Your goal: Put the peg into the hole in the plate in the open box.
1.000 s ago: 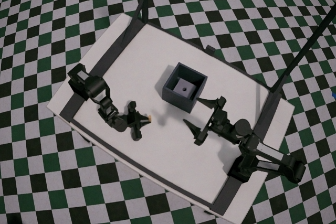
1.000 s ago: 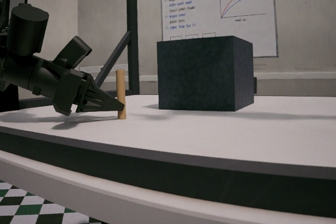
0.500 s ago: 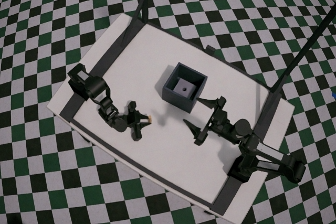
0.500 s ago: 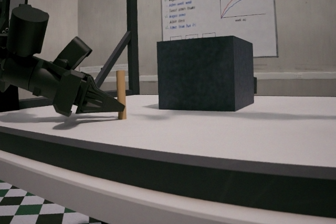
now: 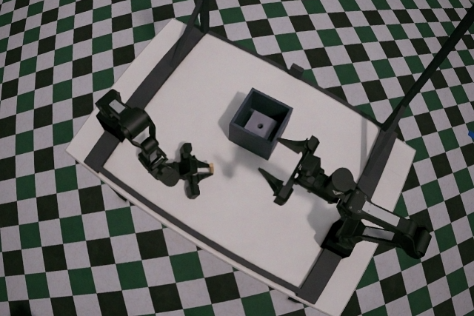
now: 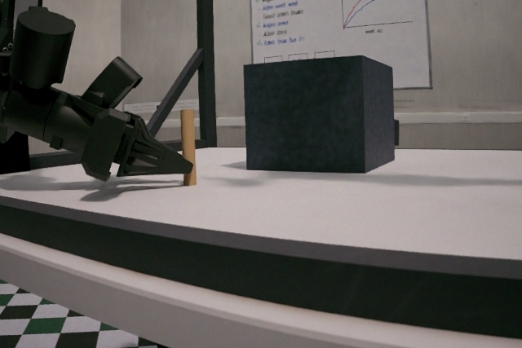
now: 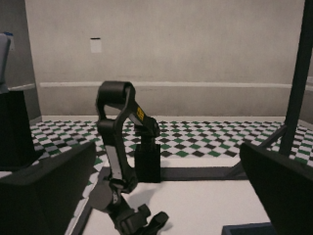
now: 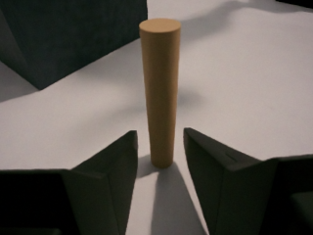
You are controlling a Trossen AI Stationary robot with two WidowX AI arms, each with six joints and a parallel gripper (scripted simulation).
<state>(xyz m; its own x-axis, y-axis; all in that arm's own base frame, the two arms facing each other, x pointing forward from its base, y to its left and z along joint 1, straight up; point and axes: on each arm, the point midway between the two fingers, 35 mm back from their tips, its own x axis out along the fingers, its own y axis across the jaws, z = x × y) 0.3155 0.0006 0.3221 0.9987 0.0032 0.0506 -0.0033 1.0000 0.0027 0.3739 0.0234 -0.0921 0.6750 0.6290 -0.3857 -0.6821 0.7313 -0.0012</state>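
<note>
The tan peg is 2 cm to the left of my right hand, 2 cm behind it and 1 cm above it. Also, from my right hand: dark border strip 21 cm ahead, 8 cm to the left, 2 cm below; then pale plate 23 cm behind, 10 cm to the left, 1 cm above.
My left gripper is now 200 mm to the left of the tan peg and 360 mm above it. Also, from my left hand: dark border strip: 220 mm ahead, 150 mm to the right, 390 mm below; then pale plate: 220 mm behind, 130 mm to the right, 360 mm below.
</note>
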